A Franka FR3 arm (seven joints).
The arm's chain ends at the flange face. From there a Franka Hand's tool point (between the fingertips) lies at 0.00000 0.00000 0.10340 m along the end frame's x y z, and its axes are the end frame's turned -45 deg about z.
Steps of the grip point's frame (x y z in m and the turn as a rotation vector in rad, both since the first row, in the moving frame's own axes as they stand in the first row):
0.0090, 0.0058, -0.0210, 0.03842, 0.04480, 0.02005
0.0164, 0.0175, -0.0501, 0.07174, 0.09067, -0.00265
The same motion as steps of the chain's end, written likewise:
0.0099, 0.0038, -0.0208, 0.05885, 0.00451, 0.02005
0.0226, 0.0126, -0.0494, 0.11484, 0.01339, -0.00265

